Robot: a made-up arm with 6 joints.
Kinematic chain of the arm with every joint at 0, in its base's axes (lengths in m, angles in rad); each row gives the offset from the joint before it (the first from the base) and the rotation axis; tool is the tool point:
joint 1: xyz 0 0 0.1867 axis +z
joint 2: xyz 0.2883 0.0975 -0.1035 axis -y
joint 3: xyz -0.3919 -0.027 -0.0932 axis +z
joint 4: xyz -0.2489 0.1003 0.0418 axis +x
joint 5: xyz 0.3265 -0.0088 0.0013 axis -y
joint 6: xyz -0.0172 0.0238 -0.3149 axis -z
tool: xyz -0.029 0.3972 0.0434
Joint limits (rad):
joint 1: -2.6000..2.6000
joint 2: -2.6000..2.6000
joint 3: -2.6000..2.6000
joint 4: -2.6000..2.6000
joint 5: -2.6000..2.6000
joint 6: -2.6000..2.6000
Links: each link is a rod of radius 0.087 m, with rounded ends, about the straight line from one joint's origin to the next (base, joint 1, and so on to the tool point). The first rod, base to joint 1, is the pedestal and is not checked.
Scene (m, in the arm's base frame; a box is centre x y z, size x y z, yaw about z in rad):
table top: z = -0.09
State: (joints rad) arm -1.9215 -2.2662 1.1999 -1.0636 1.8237 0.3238
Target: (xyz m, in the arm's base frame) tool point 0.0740 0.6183 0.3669
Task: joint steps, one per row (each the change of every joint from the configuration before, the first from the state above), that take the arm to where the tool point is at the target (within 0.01 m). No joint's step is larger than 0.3 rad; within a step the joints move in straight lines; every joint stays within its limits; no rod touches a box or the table.
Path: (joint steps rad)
1: 0.2006 0.2683 0.0495 -0.0486 0.0059 -0.0208
2: 0.2007 0.2683 0.0495 -0.0485 0.0059 -0.0208
3: 0.2006 0.2684 0.0496 -0.0486 0.0059 -0.0207
4: 0.2006 0.2683 0.0495 -0.0485 0.0060 -0.0208
5: 0.2007 0.2683 0.0495 -0.0486 0.0059 -0.0208

